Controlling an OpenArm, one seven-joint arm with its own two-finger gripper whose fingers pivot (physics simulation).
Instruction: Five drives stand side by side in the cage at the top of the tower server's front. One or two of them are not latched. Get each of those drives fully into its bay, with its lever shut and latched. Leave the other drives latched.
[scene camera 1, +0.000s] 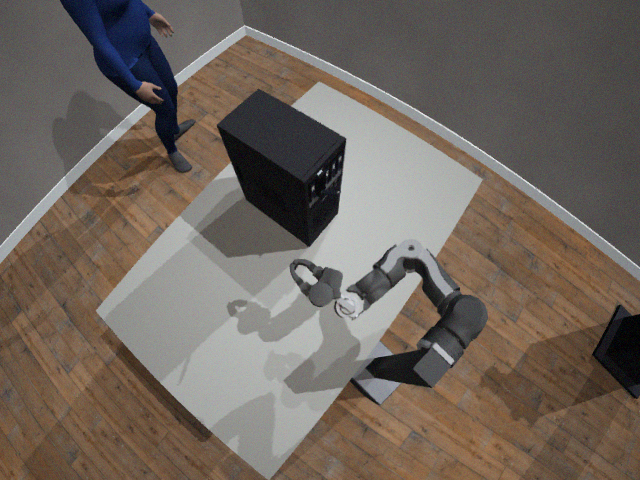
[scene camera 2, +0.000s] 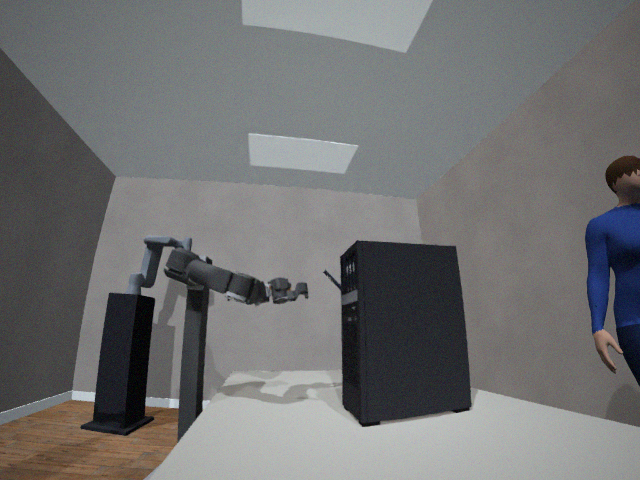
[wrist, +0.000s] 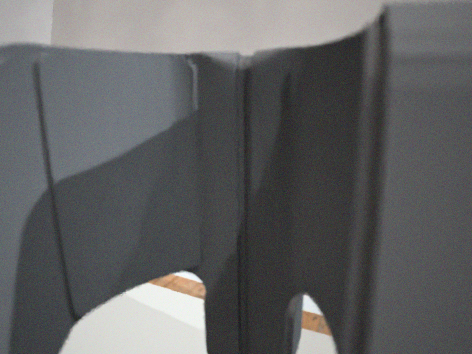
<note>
In view: the gripper (scene camera 1: 292, 263).
The gripper is seen too in the wrist view (wrist: 265, 211).
</note>
